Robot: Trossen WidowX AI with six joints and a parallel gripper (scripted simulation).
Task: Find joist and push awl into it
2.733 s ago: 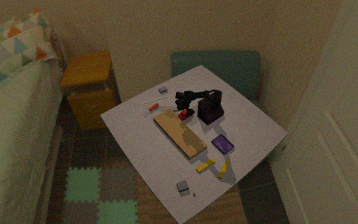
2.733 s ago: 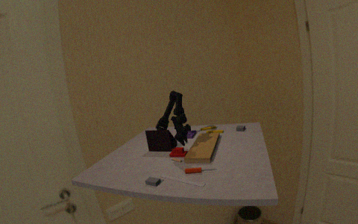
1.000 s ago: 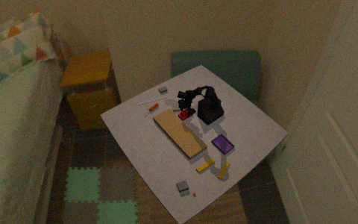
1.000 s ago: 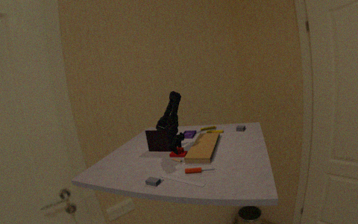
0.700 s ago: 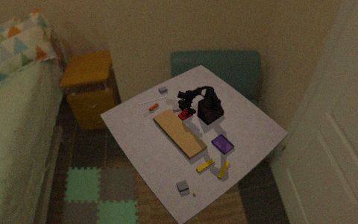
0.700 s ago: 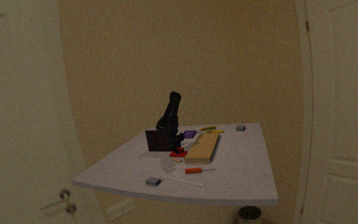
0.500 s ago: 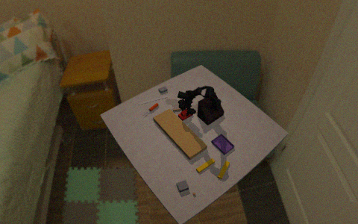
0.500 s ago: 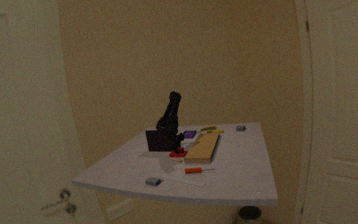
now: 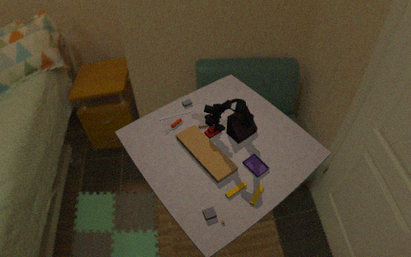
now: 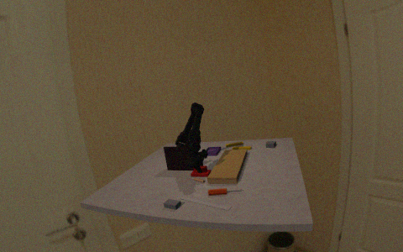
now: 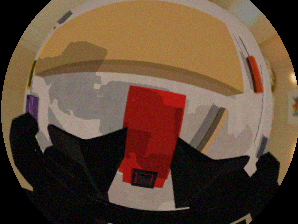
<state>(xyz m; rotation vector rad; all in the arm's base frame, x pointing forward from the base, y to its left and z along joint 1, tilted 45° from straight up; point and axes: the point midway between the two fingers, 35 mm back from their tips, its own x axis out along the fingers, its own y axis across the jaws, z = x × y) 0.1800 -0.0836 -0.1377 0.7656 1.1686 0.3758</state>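
The awl lies 8 cm to the right of my gripper tip, 3 cm behind it and 2 cm below it. Also, from my gripper tip: orange-handled tool (27 cm to the right, 20 cm ahead, 1 cm below); then red stud finder (2 cm behind, 2 cm above); then thin white strip (37 cm to the right, 8 cm ahead, 2 cm below).
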